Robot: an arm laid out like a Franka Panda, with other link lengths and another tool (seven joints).
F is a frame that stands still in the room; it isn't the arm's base.
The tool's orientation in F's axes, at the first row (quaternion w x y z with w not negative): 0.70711, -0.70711, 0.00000, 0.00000
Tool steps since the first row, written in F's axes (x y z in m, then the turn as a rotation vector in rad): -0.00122, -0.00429, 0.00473, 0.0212, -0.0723, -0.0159; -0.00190, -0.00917, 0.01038, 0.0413, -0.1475, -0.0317; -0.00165, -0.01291, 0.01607, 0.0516, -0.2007, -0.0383; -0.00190, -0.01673, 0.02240, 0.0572, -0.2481, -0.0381; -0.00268, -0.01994, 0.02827, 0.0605, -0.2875, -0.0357; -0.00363, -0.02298, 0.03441, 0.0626, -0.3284, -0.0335; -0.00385, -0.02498, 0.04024, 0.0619, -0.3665, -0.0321; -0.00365, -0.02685, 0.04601, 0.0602, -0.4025, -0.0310; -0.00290, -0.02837, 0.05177, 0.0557, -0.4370, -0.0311; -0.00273, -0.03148, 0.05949, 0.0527, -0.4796, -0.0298
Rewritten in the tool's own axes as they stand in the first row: -0.00122, -0.00473, -0.00429, 0.0212, 0.0159, -0.0723; -0.00190, -0.01038, -0.00917, 0.0413, 0.0317, -0.1475; -0.00165, -0.01607, -0.01291, 0.0516, 0.0383, -0.2007; -0.00190, -0.02240, -0.01673, 0.0572, 0.0381, -0.2481; -0.00268, -0.02827, -0.01994, 0.0605, 0.0357, -0.2875; -0.00363, -0.03441, -0.02298, 0.0626, 0.0335, -0.3284; -0.00385, -0.04024, -0.02498, 0.0619, 0.0321, -0.3665; -0.00365, -0.04601, -0.02685, 0.0602, 0.0310, -0.4025; -0.00290, -0.05177, -0.02837, 0.0557, 0.0311, -0.4370; -0.00273, -0.05949, -0.03148, 0.0527, 0.0298, -0.4796
